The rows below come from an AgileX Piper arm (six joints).
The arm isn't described. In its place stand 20 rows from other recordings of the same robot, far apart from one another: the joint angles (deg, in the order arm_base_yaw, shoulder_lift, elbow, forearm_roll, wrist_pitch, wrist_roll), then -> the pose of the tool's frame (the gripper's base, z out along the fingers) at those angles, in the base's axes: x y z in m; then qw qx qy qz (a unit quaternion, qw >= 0).
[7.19, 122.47, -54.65, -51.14, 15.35, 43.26] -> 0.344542 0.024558 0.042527 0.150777 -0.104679 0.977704 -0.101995
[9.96, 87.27, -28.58, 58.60, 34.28, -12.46] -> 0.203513 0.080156 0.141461 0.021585 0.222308 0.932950 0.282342
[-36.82, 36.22, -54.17, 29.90, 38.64, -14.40] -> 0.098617 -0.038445 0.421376 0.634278 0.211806 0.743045 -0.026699
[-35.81, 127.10, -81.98, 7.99, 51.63, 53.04] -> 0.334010 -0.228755 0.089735 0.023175 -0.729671 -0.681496 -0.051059
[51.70, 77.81, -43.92, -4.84, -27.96, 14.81] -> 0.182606 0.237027 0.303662 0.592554 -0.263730 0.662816 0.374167
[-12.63, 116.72, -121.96, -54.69, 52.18, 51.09] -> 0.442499 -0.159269 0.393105 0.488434 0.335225 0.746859 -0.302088
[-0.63, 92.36, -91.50, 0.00, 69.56, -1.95] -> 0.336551 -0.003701 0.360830 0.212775 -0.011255 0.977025 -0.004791
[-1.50, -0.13, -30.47, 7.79, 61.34, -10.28] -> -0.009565 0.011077 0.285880 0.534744 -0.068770 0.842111 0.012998
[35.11, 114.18, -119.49, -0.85, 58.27, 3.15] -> 0.372550 0.260526 0.363720 0.341237 -0.258303 0.896991 0.110650
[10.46, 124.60, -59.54, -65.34, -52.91, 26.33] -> 0.371507 0.135671 0.094760 0.494563 -0.436784 0.698196 0.277757
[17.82, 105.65, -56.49, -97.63, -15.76, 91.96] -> 0.343892 0.136276 0.162214 0.353655 -0.238968 0.889431 0.163504
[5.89, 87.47, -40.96, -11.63, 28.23, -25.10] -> 0.260052 0.018105 0.172386 0.162003 -0.338197 0.922531 -0.091184
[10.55, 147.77, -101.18, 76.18, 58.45, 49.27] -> 0.462933 0.162816 0.045464 0.306762 -0.606687 -0.617839 -0.395097
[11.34, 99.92, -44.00, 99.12, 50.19, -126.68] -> 0.287577 0.128067 0.175481 0.418232 -0.408758 0.736922 0.339035
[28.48, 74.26, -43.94, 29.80, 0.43, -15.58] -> 0.244739 0.133158 0.278448 0.495067 -0.106076 0.839970 0.195208
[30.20, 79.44, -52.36, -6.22, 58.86, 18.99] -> 0.212815 0.114097 0.244355 0.091869 -0.121408 0.988278 -0.011294
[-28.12, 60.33, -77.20, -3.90, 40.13, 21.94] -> 0.178614 -0.099974 0.472892 0.582952 0.335202 0.737321 -0.064534
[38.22, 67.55, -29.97, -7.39, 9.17, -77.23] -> 0.173148 0.133978 0.221736 0.372633 -0.798817 0.440792 -0.169522
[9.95, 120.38, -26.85, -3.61, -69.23, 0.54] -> 0.284952 0.055428 0.066904 0.574231 -0.092932 0.810354 0.070347
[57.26, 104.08, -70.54, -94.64, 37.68, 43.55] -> 0.264237 0.308447 0.256559 0.520203 -0.552546 0.601714 -0.249043
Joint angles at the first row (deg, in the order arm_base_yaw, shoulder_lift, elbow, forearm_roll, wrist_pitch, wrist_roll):
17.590, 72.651, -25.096, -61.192, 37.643, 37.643
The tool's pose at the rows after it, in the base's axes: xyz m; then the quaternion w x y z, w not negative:
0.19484 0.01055 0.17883 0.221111 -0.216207 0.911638 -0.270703
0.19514 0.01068 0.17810 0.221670 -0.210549 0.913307 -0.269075
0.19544 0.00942 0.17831 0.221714 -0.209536 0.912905 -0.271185
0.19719 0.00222 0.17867 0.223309 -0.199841 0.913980 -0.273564
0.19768 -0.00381 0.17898 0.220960 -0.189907 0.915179 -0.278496
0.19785 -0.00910 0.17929 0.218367 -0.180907 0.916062 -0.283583
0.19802 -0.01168 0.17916 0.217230 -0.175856 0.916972 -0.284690
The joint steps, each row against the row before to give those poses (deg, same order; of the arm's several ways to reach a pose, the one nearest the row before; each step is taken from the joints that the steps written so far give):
0.001, 1.146, 0.001, -0.688, -0.171, 1.492
-0.002, 0.230, -0.002, -0.057, -0.058, 0.857
-0.344, 0.000, 0.001, -0.344, 0.000, 0.057
-2.464, -0.001, 0.002, -1.032, -1.090, 0.002
-1.773, 0.000, -0.001, -0.571, -0.169, -0.001
-1.492, -0.001, 0.001, -0.517, -0.002, 0.058
-0.803, 0.059, -0.002, -0.173, -0.173, 0.057

